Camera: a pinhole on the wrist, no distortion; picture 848 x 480 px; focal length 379.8 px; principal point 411.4 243.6 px. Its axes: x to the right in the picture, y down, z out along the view. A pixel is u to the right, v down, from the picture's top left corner.
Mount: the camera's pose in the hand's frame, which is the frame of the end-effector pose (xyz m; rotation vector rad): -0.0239 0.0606 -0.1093 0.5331 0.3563 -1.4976
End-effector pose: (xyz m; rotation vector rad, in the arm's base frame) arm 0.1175 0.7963 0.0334 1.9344 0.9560 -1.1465
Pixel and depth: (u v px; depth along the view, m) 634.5 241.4 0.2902
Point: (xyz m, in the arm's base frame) -0.1180 0.8692 0.0145
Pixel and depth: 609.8 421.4 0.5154
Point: -0.2827 0.8909 -0.2887
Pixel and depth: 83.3 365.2 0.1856
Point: 0.1447 0.6356 -0.0084
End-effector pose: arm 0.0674 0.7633 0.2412 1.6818 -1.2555 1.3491
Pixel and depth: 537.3 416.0 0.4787
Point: 0.4630 0.6276 0.3526
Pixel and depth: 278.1 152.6 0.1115
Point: 0.0354 0.7682 0.1768
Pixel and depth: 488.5 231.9 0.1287
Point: 0.0898 0.7995 0.2105
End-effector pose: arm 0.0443 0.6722 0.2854 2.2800 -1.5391 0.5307
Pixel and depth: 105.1 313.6 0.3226
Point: -0.0219 0.4986 0.0193
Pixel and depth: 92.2 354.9 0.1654
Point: -0.0250 0.5891 0.1963
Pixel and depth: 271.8 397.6 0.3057
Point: 0.1014 0.5211 0.1221
